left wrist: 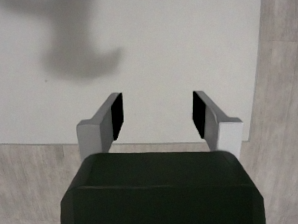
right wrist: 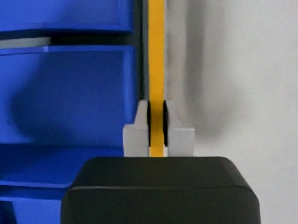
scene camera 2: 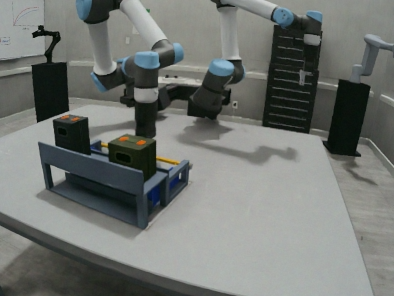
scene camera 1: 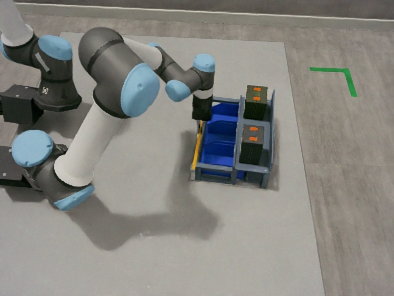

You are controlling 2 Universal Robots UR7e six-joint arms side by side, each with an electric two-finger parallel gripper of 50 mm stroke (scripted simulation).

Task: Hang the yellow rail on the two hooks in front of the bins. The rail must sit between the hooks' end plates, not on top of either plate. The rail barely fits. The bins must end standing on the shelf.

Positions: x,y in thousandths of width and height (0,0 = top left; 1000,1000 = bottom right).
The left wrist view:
my left gripper: 529,475
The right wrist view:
my right gripper: 525,511
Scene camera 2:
blue-grey shelf: 344,711
